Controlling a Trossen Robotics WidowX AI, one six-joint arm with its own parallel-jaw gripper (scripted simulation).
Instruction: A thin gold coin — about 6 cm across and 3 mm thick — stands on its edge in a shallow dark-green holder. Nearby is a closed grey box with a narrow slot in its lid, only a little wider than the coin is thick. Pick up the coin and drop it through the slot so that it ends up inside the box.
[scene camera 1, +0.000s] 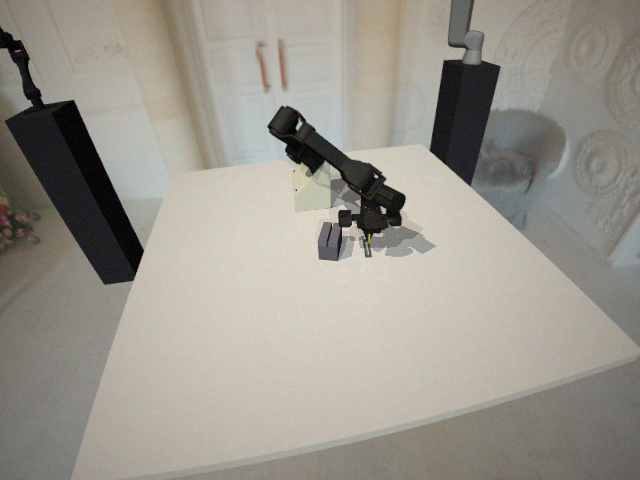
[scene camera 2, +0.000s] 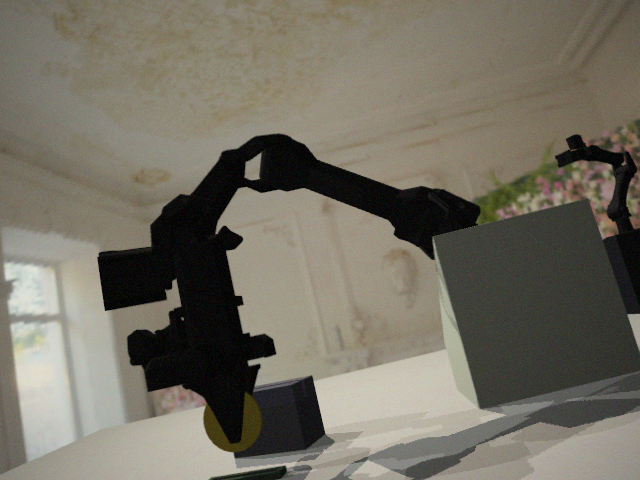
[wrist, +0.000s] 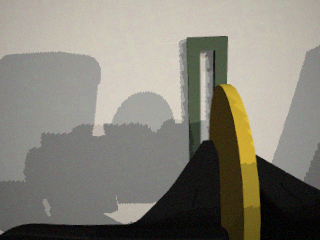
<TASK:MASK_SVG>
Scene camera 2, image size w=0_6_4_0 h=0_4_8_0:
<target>my gripper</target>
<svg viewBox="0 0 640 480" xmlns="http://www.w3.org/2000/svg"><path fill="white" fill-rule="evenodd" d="M219 287L181 297L181 307L168 313L169 325L162 330L156 330L155 334L149 330L135 330L127 337L128 353L131 358L131 365L142 366L148 392L183 384L182 386L185 389L190 389L201 395L211 408L228 441L232 444L241 441L245 391L253 397L255 380L260 368L260 363L248 366L247 360L274 356L276 351L273 339L267 335L262 334L250 337L249 333L242 333L237 306L243 305L242 296L235 296L233 287Z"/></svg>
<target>gold coin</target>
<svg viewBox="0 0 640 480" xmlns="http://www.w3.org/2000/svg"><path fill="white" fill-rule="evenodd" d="M246 391L241 441L231 444L228 441L208 404L205 406L203 412L204 427L210 440L223 451L243 451L257 441L260 436L263 423L262 412L257 401Z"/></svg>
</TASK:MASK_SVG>
